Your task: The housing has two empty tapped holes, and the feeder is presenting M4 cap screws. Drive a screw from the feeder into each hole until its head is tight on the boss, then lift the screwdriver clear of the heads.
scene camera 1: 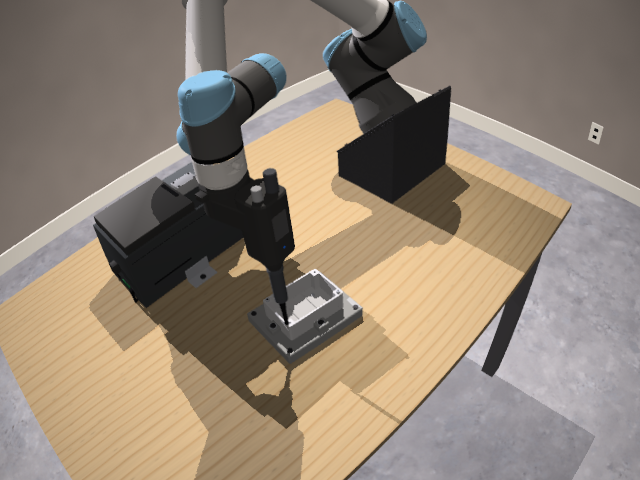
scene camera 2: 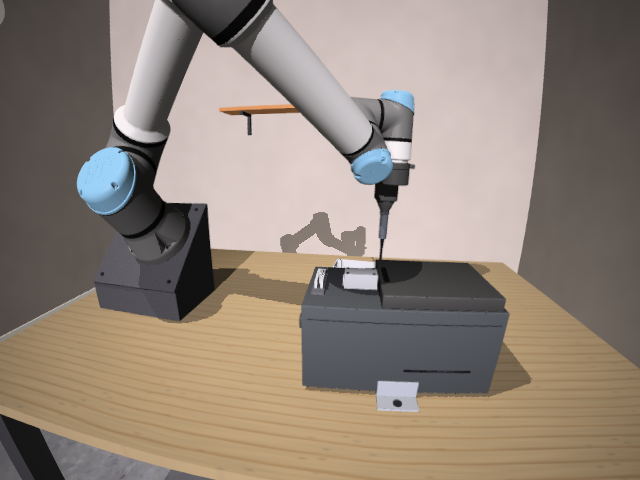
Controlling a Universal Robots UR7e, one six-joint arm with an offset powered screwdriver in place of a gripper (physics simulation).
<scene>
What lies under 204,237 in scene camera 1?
A dark screw feeder.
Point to a grey base plate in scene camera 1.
312,338
</scene>
